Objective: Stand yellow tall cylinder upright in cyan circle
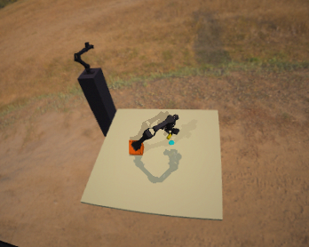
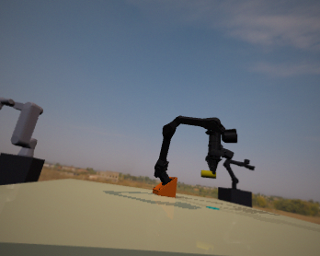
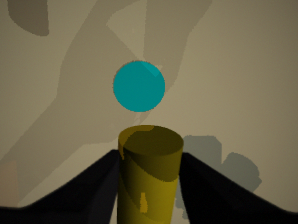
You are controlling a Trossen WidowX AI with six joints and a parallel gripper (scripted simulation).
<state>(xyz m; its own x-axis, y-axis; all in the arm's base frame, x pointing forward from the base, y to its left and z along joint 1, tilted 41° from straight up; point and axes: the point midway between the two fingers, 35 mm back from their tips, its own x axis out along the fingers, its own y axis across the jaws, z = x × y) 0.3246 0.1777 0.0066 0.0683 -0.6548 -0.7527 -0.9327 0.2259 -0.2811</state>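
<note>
Right now the cyan circle is 15 cm below my gripper tip and 1 cm to the left of it. From my gripper tip the other things lie so: yellow cylinder: 2 cm to the right, 1 cm behind.
</note>
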